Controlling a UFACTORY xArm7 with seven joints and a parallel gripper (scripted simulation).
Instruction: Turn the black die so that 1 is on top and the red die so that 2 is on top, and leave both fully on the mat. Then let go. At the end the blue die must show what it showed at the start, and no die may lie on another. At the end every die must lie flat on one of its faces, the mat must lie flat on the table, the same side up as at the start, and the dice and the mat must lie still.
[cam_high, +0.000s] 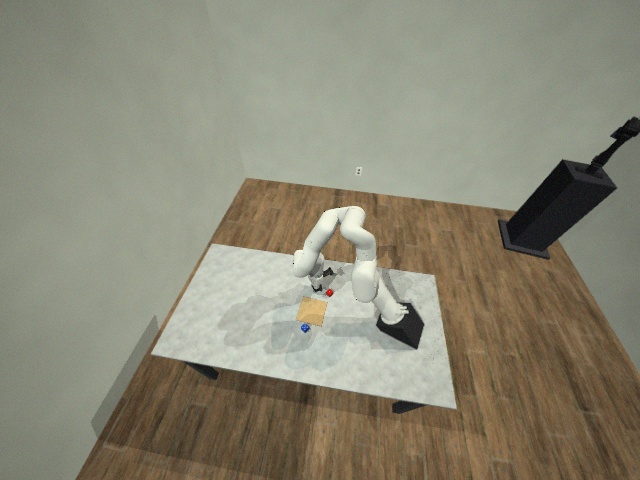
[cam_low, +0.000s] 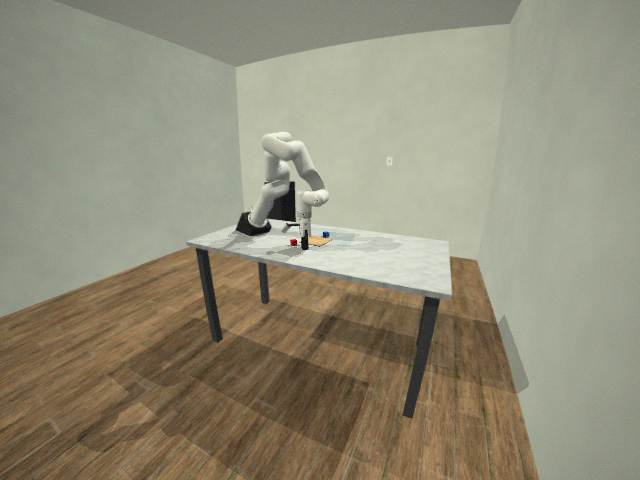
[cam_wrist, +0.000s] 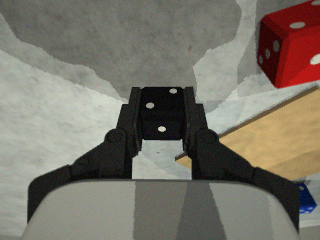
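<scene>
Now: the tan mat 14 cm to the left of my hand, 2 cm below it and 2 cm behind it. Round my hand: black die 1 cm below; then blue die 24 cm to the left, 2 cm behind, 1 cm below; then red die 9 cm behind, 1 cm to the left, 1 cm below.
</scene>
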